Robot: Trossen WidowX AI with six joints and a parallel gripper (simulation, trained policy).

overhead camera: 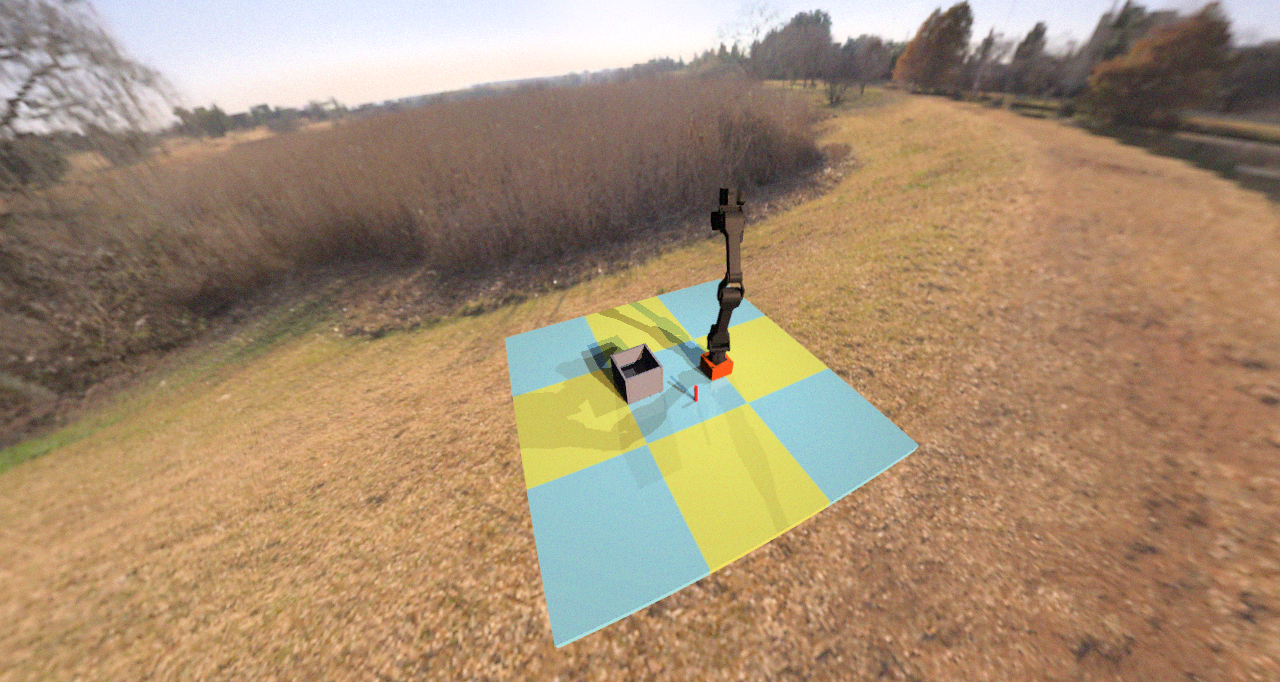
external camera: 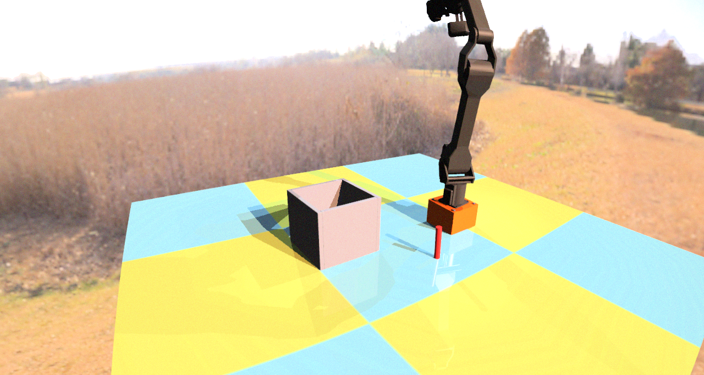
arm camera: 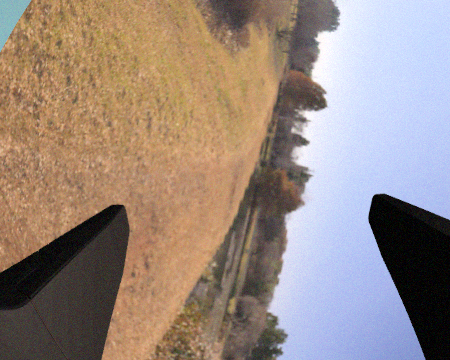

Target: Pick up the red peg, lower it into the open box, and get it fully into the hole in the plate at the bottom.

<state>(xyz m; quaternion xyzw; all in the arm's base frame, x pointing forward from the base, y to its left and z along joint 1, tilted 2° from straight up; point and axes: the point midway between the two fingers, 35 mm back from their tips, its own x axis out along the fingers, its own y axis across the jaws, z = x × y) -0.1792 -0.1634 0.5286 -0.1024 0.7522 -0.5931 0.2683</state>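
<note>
Now: gripper tip 38 cm short of the red peg, 25 cm to the right of it and 55 cm above it.
</note>
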